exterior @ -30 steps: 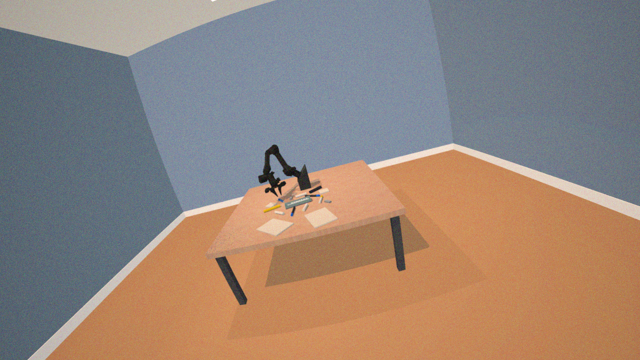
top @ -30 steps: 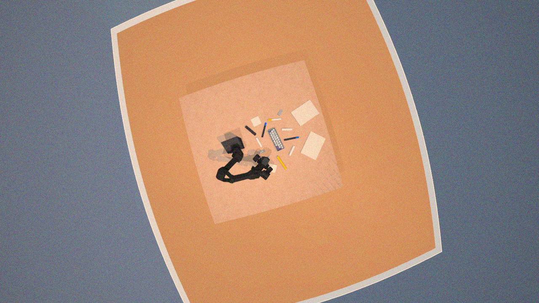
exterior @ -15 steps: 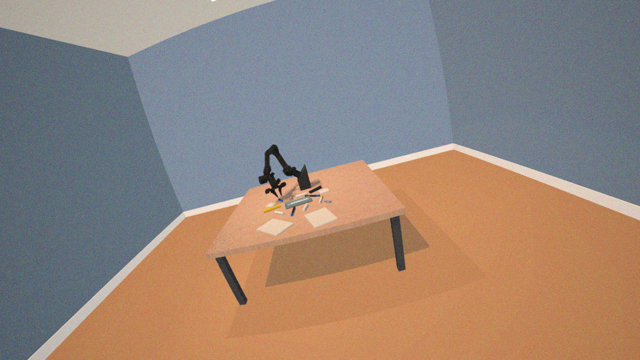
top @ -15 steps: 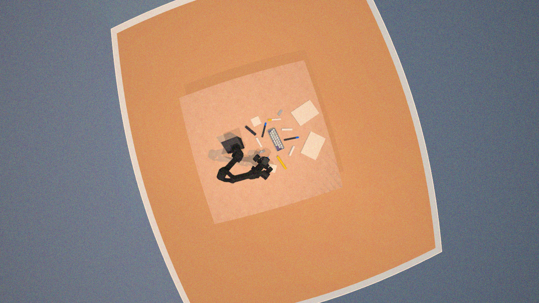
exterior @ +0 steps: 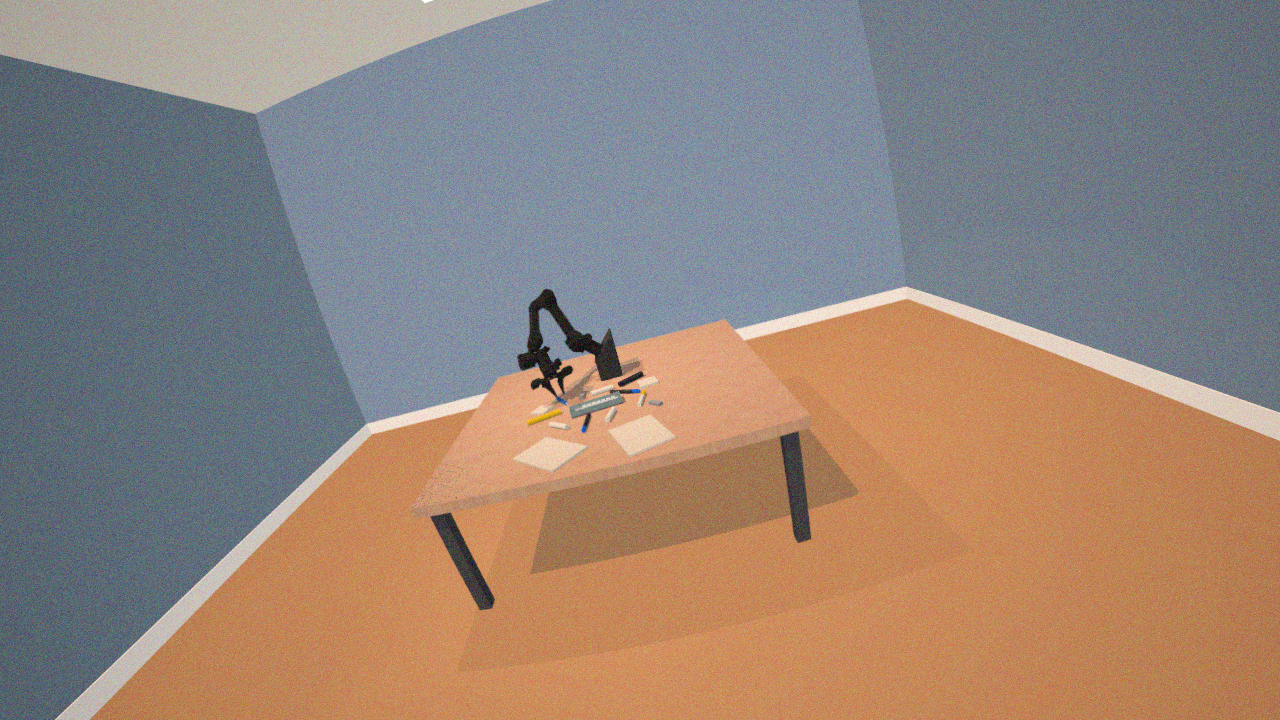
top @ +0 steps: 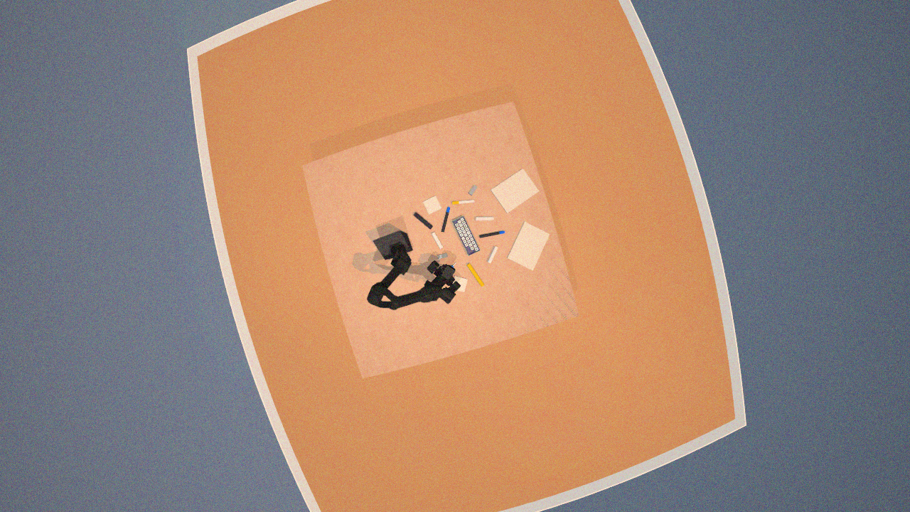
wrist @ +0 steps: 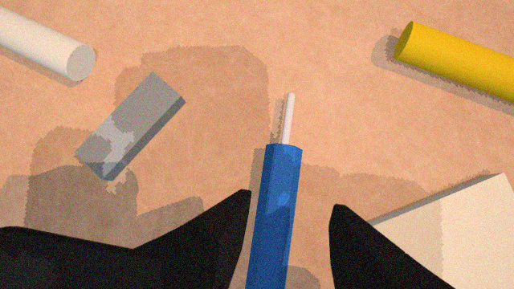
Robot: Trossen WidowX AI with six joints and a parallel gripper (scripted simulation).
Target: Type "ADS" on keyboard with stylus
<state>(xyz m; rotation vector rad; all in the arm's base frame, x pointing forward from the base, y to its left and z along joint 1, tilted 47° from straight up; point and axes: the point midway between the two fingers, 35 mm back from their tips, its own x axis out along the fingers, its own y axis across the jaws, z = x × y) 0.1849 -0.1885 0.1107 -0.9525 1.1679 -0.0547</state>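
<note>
The grey piece is 10 mm behind my gripper tip, 80 mm to the left of it and 30 mm below it. Round my gripper tip: small white pad: 40 mm ahead, 370 mm to the left, 30 mm below; yellow cylinder: 120 mm ahead, 70 mm to the right, 30 mm below.
</note>
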